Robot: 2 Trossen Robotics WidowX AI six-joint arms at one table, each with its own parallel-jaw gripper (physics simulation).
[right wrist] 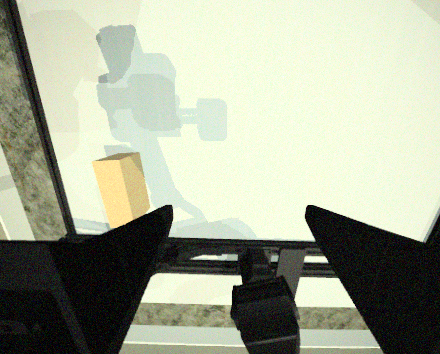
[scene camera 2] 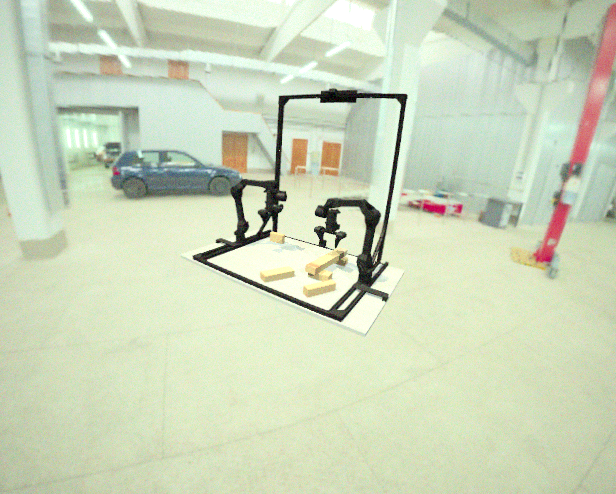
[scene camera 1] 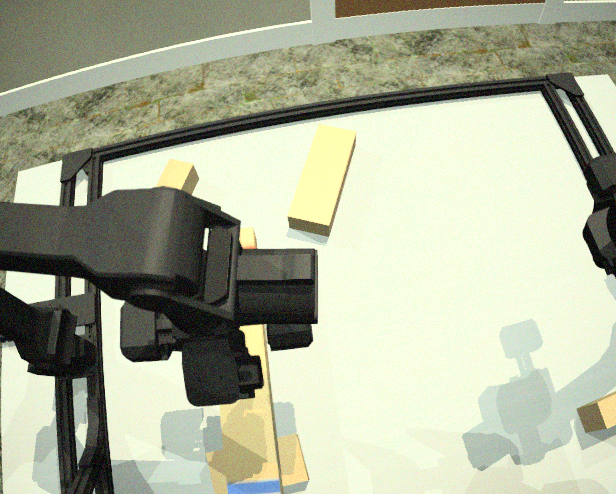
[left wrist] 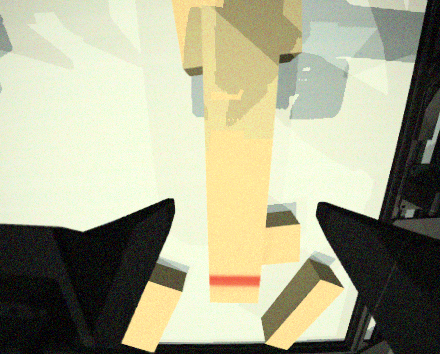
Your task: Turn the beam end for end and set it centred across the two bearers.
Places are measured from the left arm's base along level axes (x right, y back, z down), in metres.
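Pixels of known places: left gripper, fingertip midpoint: (scene camera 2: 328,246) (left wrist: 245,206); right gripper, fingertip midpoint: (right wrist: 238,211) (scene camera 2: 269,223); left arm's base, origin of the base link: (scene camera 2: 364,282) (scene camera 1: 75,357) (left wrist: 425,186); right arm's base, origin of the base link: (right wrist: 253,261) (scene camera 2: 240,242).
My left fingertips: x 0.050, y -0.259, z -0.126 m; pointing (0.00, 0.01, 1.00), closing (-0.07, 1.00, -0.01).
Note:
For each thing: its middle in the pictures, then the offset to it from my left fingertips.
- wooden beam, body centre: (left wrist: 236,157) (scene camera 1: 243,369) (scene camera 2: 328,259) dx +0.012, dy +0.001, dz +0.088 m
- large pale block, body centre: (scene camera 1: 323,177) (left wrist: 153,309) (scene camera 2: 277,274) dx -0.272, dy -0.157, dz +0.126 m
- narrower block, body centre: (scene camera 1: 164,211) (left wrist: 297,305) (scene camera 2: 319,288) dx -0.264, dy +0.101, dz +0.123 m
The wooden beam (scene camera 1: 249,411) (scene camera 2: 324,262) (left wrist: 237,200) lies lengthwise across two short bearers. Its blue band is at the bottom of scene camera 1; its red band shows low in the left wrist view. One bearer (scene camera 1: 295,460) (left wrist: 192,37) sticks out on both sides of the beam near the blue end. The other bearer (left wrist: 285,245) (scene camera 2: 322,275) shows on one side near the red end. My left gripper (left wrist: 245,206) (scene camera 2: 330,243) is open and empty above the beam, fingers apart on either side. My right gripper (right wrist: 238,211) (scene camera 2: 270,216) is open and empty, away from the beam.
A large pale block (scene camera 1: 323,177) (scene camera 2: 277,273) (left wrist: 154,315) lies beyond the beam's red end. A narrower block (scene camera 1: 177,174) (scene camera 2: 319,288) (left wrist: 306,310) lies near the frame corner. Another block (scene camera 1: 599,414) (scene camera 2: 277,237) (right wrist: 117,190) lies near the right arm. A black frame (scene camera 1: 329,106) borders the table.

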